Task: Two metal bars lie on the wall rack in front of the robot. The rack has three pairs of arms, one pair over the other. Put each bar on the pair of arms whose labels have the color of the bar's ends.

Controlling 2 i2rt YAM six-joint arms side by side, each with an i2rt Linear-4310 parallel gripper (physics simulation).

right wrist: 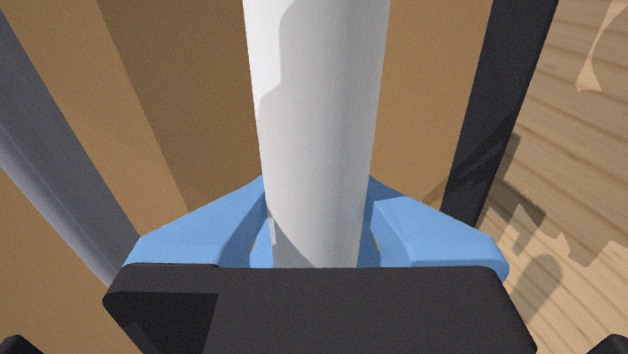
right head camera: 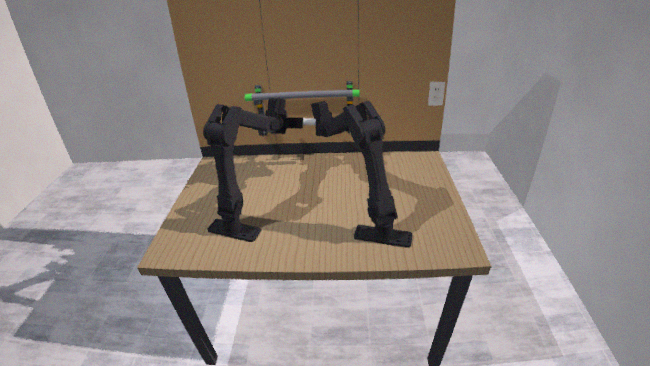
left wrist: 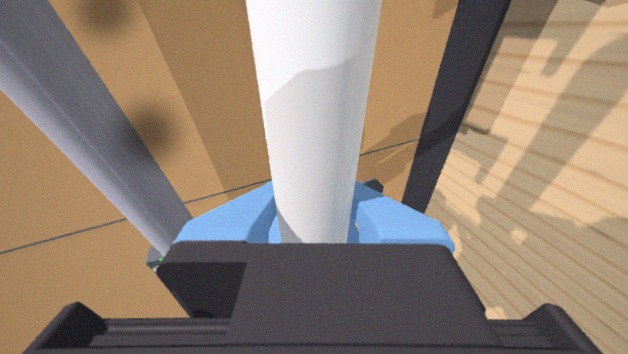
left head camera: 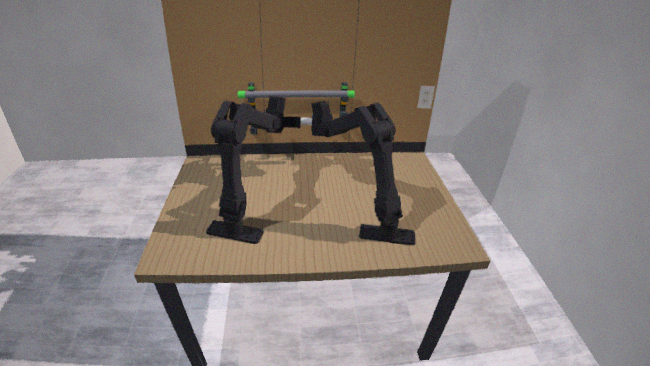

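Seen in the pictures: left arm's base, origin of the base link: (right head camera: 233, 230) (left head camera: 234, 232); right arm's base, origin of the base link: (right head camera: 383, 236) (left head camera: 387, 235).
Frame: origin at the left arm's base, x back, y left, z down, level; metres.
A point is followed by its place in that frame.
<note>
A grey bar (left head camera: 295, 93) {x -0.560, y -0.076, z -0.326 m} (right head camera: 300, 94) {x -0.561, y -0.076, z -0.326 m} with green ends lies level across the top of the rack (left head camera: 343, 111) (right head camera: 259, 112), at the arms with green labels. It also shows at the left edge of both wrist views. A thicker-looking white bar (left head camera: 306, 121) {x -0.503, y -0.140, z -0.225 m} (right head camera: 309, 121) {x -0.502, y -0.133, z -0.227 m} (left wrist: 315, 100) {x -0.480, y -0.069, z -0.231 m} (right wrist: 320, 100) {x -0.537, y -0.244, z -0.214 m} is below it, in front of the rack; its ends are hidden behind the arms. My left gripper (left wrist: 313, 177) {x -0.513, y 0.009, z -0.216 m} is shut on the white bar. My right gripper (right wrist: 315, 175) {x -0.568, y -0.176, z -0.204 m} is shut on it too. Orange labels show below the green ones; the lowest labels are mostly hidden.
The brown wall panel (left head camera: 305, 45) {x -0.619, y -0.103, z -0.525 m} (right head camera: 312, 45) {x -0.625, y -0.123, z -0.528 m} stands behind the rack, with a black strip (left head camera: 320, 147) {x -0.641, y -0.178, z -0.031 m} (right head camera: 325, 146) {x -0.633, y -0.154, z -0.038 m} along its foot. The wooden table (left head camera: 310, 260) {x 0.064, y -0.294, z 0.000 m} (right head camera: 310, 257) {x 0.045, y -0.320, z 0.000 m} carries both arm bases. A wall outlet (left head camera: 425, 97) {x -0.776, y -0.648, z -0.299 m} (right head camera: 436, 93) {x -0.779, y -0.650, z -0.301 m} is at the right.
</note>
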